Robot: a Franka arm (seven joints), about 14 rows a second.
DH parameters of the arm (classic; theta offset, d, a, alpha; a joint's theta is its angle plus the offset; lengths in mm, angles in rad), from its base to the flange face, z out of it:
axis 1: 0 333 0 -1.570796
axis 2: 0 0 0 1.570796
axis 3: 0 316 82.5 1.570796
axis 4: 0 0 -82.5 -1.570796
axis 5: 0 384 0 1.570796
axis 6: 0 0 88 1.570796
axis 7: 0 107 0 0
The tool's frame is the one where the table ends.
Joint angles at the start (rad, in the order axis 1, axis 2, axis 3, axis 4, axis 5, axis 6, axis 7):
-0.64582, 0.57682, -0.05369, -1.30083, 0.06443, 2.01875, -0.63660
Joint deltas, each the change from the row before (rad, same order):
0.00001, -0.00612, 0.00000, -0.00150, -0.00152, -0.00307, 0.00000
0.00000, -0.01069, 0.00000, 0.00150, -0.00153, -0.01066, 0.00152
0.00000, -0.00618, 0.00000, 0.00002, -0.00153, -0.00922, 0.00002
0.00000, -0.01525, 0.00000, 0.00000, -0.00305, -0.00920, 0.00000
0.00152, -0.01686, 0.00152, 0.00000, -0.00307, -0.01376, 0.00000
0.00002, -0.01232, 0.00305, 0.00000, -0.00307, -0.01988, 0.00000
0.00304, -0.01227, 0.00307, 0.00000, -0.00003, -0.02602, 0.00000
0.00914, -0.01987, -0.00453, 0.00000, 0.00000, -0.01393, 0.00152
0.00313, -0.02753, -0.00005, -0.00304, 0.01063, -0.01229, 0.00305
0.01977, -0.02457, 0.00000, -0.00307, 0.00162, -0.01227, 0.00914
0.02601, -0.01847, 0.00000, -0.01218, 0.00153, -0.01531, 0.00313
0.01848, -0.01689, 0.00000, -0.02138, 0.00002, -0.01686, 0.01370
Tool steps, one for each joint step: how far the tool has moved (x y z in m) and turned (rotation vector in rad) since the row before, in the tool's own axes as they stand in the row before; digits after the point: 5 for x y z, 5 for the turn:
-0.00045, -0.00030, -0.00355, -0.00171, 0.00064, -0.00072
-0.00052, -0.00055, -0.00766, -0.00140, 0.00083, 0.00056
-0.00077, -0.00057, -0.00376, 0.00101, -0.00303, -0.00074
-0.00083, -0.00065, -0.01042, -0.00501, 0.00378, -0.00153
-0.00021, -0.00261, -0.01112, -0.00221, 0.00203, -0.00420
-0.00094, -0.00277, -0.00722, 0.00441, -0.00636, -0.00380
-0.00024, -0.00520, -0.00657, 0.01065, -0.00955, -0.00571
0.00040, -0.00492, -0.01317, -0.00372, 0.00456, -0.00424
-0.00097, -0.00463, -0.01736, 0.00260, 0.01684, 0.00300
0.00521, -0.01389, -0.01472, -0.00006, 0.01031, -0.01044
0.00606, -0.01797, -0.00547, 0.01103, -0.00459, -0.02197
0.00165, -0.01401, 0.00013, 0.01533, -0.01631, -0.00387

